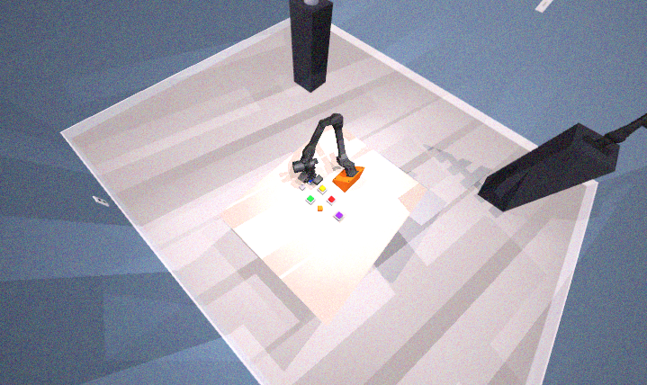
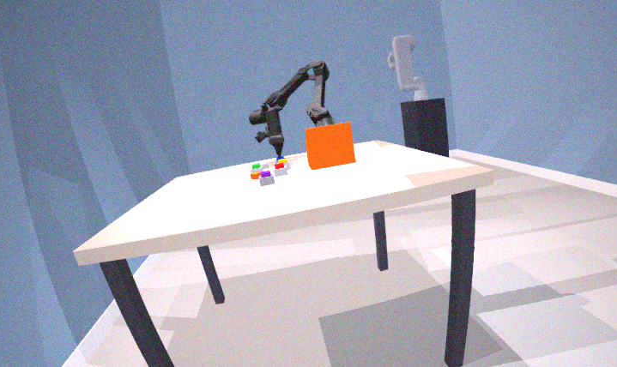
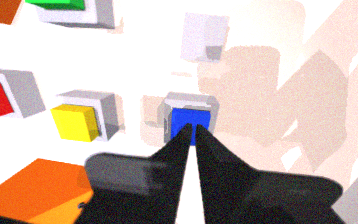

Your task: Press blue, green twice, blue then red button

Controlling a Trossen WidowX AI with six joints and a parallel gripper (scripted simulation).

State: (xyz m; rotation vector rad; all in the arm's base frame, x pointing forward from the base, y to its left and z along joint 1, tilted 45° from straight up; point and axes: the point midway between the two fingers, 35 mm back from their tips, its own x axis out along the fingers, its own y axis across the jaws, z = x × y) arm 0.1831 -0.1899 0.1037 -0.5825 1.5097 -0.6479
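The blue button lies 1 cm below my gripper tip. Also, from my gripper tip: green button: 10 cm to the left, 10 cm ahead; then small grey block: 7 cm ahead, 2 cm below; then yellow button: 11 cm to the left, 1 cm behind.
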